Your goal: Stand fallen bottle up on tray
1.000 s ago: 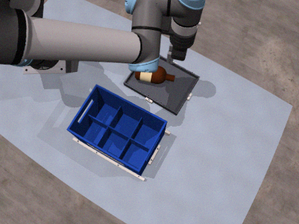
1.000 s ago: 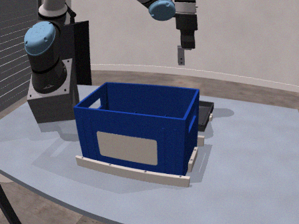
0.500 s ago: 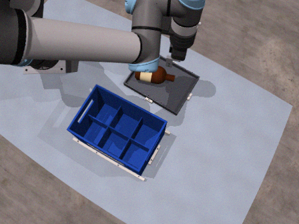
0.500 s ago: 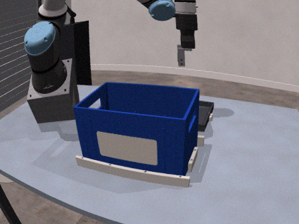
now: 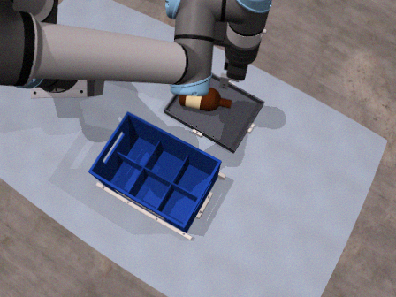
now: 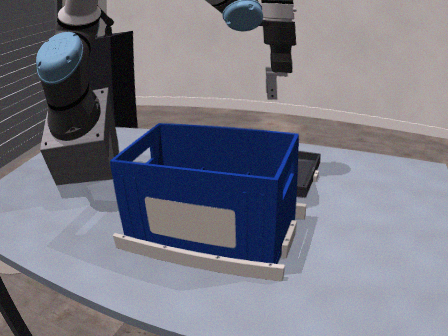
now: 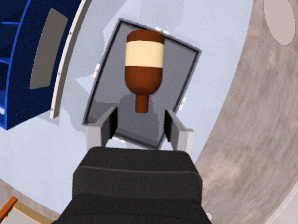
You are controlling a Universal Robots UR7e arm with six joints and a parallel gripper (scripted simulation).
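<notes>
Right now the bottle is 16 cm below my hand, 5 cm behind it and 2 cm to the right of it. Also, from my hand: dark tray (19 cm below, 2 cm behind, 1 cm to the right); blue crate (30 cm to the right, 12 cm below, 2 cm behind).
</notes>
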